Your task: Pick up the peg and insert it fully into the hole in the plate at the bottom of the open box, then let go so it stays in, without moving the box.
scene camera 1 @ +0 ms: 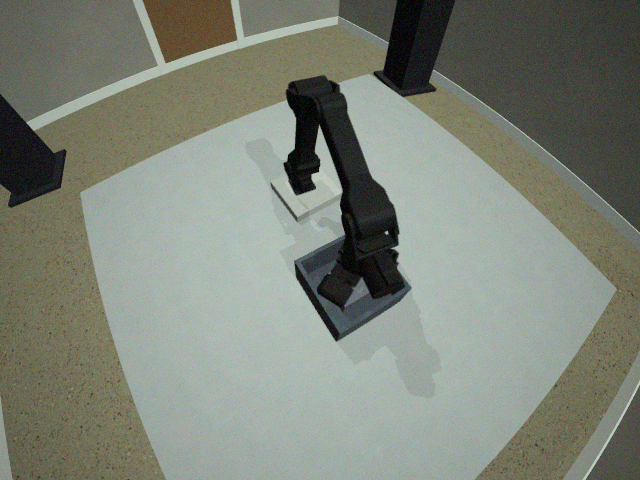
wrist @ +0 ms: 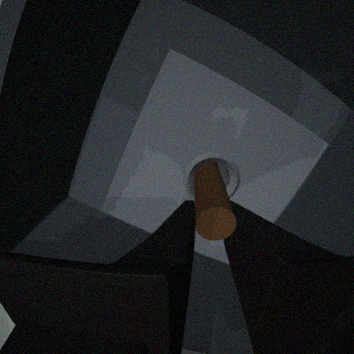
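Where they show: gripper, between the fingertips: (scene camera 1: 348, 276) (wrist: 206, 209); arm's base, origin of its link: (scene camera 1: 302, 184).
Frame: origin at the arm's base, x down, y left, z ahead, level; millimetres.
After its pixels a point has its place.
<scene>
The orange-brown peg (wrist: 215, 210) {x -67, y -9, z 339 mm} stands between the dark fingers in the wrist view, its round end toward the camera and its far end over the hole. My gripper (wrist: 206, 209) {x -41, y -18, z 326 mm} is shut on the peg, inside the open box. The hole (wrist: 234, 175) {x -31, y -22, z 345 mm} is a round opening in the light grey plate (wrist: 190, 105) {x -28, y 15, z 360 mm} (scene camera 1: 360, 298) {x -22, y -11, z 381 mm} at the bottom of the box; the peg covers part of it. Whether the peg's far end is in the hole or above it I cannot tell. The dark blue-grey box (scene camera 1: 316, 304) {x -18, y -108, z 353 mm} (wrist: 125, 65) {x 22, y 64, z 357 mm} surrounds the fingers. The peg is hidden in the scene view.
The arm's white base plate (scene camera 1: 302, 210) {x 1, y -34, z 87 mm} lies behind the box on the pale mat (scene camera 1: 206, 310) {x 29, y -360, z 252 mm}. The box walls stand close around the gripper. Dark pillars (scene camera 1: 413, 46) (scene camera 1: 25, 155) stand on the speckled floor beyond the mat.
</scene>
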